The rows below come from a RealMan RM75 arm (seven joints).
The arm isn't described. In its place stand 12 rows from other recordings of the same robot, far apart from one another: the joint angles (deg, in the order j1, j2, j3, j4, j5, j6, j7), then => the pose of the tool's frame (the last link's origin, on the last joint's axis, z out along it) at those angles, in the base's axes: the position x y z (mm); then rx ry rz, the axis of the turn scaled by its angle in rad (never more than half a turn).
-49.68, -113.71, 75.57, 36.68, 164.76, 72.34, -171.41 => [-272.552 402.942 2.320 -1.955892 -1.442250 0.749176]
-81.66, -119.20, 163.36, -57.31, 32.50, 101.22, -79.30 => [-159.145 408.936 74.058 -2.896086 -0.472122 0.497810]
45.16, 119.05, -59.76, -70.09, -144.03, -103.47, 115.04 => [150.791 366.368 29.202 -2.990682 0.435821 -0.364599]
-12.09, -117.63, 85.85, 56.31, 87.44, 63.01, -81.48 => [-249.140 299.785 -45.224 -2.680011 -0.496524 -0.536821]
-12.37, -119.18, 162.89, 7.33, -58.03, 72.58, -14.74 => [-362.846 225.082 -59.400 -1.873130 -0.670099 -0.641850]
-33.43, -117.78, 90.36, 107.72, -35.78, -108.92, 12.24 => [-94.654 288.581 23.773 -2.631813 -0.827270 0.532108]
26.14, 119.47, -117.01, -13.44, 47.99, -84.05, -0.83 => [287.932 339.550 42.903 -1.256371 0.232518 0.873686]
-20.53, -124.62, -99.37, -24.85, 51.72, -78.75, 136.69 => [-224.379 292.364 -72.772 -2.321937 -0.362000 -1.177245]
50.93, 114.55, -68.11, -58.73, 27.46, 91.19, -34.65 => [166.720 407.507 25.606 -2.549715 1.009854 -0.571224]
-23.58, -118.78, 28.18, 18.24, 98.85, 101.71, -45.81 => [-278.052 273.900 1.449 -2.334288 -0.285005 -1.197430]
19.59, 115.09, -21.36, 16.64, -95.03, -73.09, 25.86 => [337.642 223.472 -84.794 -2.107357 0.879181 0.794069]
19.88, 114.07, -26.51, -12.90, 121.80, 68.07, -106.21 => [397.519 312.291 95.539 -1.236188 1.136194 1.234298]
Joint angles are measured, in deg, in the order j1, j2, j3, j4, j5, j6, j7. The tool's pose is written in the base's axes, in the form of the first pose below.
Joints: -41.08 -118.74 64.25 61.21 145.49 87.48 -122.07
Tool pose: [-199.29 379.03 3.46 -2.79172 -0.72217 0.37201]
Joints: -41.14 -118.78 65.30 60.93 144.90 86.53 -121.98
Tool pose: [-197.22 379.83 -0.12 -2.79629 -0.70307 0.36901]
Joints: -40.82 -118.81 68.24 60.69 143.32 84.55 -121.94
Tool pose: [-193.60 379.47 -8.55 -2.80919 -0.66195 0.36633]
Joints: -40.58 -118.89 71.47 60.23 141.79 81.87 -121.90
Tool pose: [-189.85 379.70 -18.45 -2.81708 -0.61585 0.36245]
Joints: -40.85 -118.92 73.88 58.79 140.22 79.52 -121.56
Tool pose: [-187.15 380.02 -28.29 -2.83049 -0.58591 0.35451]
